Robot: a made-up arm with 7 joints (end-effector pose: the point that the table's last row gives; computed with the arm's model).
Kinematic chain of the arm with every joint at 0, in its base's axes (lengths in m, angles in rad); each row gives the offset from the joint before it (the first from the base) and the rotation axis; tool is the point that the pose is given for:
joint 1: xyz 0 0 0.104 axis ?
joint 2: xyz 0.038 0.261 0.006 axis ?
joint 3: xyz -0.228 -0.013 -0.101 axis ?
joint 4: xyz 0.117 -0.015 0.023 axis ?
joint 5: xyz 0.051 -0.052 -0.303 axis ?
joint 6: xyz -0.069 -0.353 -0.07 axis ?
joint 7: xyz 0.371 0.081 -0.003 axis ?
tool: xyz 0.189 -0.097 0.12
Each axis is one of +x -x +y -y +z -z.
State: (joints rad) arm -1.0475 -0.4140 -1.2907 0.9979 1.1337 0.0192 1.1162
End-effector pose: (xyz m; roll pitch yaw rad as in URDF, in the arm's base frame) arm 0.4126 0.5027 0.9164 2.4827 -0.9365 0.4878
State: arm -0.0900 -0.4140 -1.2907 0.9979 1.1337 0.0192 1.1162
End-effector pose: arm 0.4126 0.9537 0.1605 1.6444 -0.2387 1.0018
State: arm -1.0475 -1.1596 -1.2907 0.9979 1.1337 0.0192 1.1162
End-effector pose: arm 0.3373 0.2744 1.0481 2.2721 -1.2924 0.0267
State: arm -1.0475 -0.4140 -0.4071 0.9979 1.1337 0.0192 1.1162
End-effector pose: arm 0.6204 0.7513 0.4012 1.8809 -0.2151 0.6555
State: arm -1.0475 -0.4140 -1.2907 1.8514 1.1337 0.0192 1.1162
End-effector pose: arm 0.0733 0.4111 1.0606 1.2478 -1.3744 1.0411
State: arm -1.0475 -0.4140 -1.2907 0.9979 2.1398 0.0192 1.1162
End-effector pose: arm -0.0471 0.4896 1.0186 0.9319 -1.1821 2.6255
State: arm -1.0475 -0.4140 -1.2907 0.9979 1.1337 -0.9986 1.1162
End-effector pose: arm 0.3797 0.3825 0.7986 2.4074 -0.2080 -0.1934
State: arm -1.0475 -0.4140 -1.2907 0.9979 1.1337 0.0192 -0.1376
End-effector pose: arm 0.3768 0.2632 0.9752 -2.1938 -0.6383 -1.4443
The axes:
joint 1: -x
joint 2: +y
joint 3: -x
joint 4: +z
joint 5: +x
joint 6: +x
joint 7: -z

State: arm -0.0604 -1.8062 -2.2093 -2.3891 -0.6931 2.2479 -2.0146
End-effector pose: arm 0.3378 0.0830 -0.5360 2.6347 -0.3387 -1.3277
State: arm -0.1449 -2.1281 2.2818 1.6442 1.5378 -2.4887 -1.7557
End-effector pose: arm 0.1399 -0.5383 -0.3896 -2.9685 1.1103 -2.2933
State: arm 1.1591 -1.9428 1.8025 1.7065 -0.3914 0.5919 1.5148
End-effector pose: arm 0.2583 0.4888 0.2528 2.8049 -0.6378 1.8506
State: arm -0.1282 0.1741 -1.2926 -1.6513 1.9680 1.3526 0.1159
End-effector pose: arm -0.0538 0.8533 -0.6109 2.6207 1.3530 -2.2303
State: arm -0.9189 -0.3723 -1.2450 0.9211 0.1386 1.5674 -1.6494
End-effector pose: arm 0.6365 0.1634 0.4580 -1.8731 0.7285 -1.5842
